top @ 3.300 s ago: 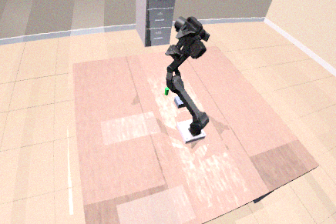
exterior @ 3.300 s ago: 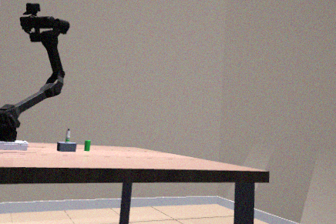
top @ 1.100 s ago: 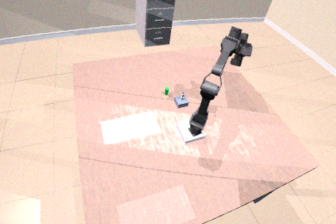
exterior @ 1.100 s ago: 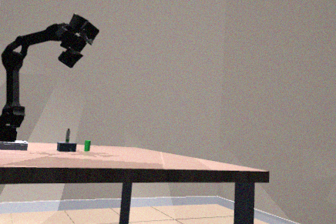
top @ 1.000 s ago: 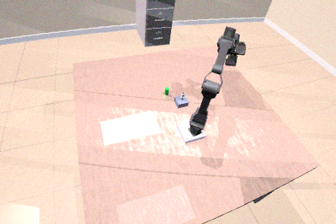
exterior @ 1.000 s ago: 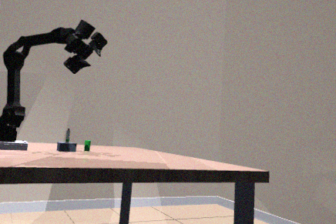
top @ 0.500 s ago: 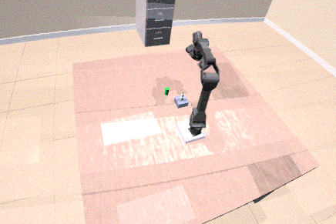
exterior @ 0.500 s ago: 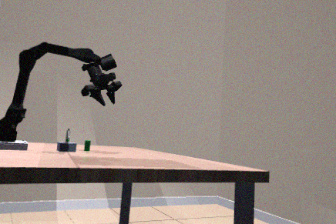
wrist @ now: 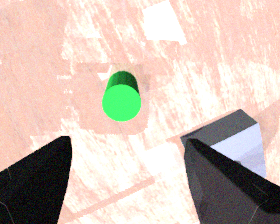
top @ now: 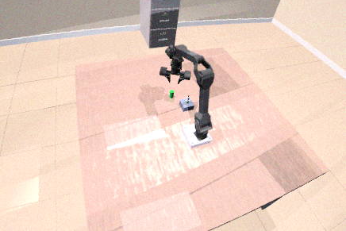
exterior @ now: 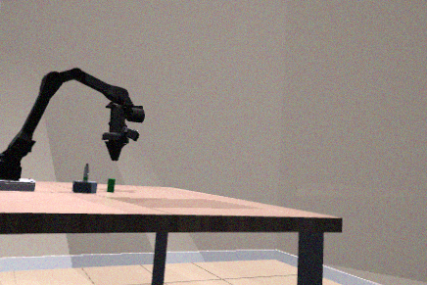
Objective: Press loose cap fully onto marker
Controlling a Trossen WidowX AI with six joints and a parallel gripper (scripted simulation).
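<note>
Now: the green cap 9 cm below my gripper tip and 1 cm to the left of it.
</note>
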